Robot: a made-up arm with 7 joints. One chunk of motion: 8 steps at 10 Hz.
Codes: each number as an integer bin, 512 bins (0 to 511) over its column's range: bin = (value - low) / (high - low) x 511, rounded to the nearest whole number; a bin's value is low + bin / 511 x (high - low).
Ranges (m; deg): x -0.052..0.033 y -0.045..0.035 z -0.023..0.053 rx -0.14..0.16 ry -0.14..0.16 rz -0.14..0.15
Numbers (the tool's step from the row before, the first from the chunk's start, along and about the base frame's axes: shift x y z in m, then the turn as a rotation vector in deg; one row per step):
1: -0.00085 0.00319 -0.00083 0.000 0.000 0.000
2: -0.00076 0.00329 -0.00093 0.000 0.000 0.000
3: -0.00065 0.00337 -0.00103 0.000 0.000 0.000
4: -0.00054 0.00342 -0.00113 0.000 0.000 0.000
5: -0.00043 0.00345 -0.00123 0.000 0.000 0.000
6: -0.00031 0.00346 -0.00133 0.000 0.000 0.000
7: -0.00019 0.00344 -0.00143 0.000 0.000 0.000
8: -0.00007 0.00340 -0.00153 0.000 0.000 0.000
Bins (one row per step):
1: 308 308 149 238 238 247
2: 308 308 148 238 238 247
3: 309 309 148 238 238 247
4: 309 309 147 238 238 247
5: 310 309 146 238 238 247
6: 311 310 146 238 238 247
7: 311 309 145 238 238 247
8: 312 309 144 238 238 247

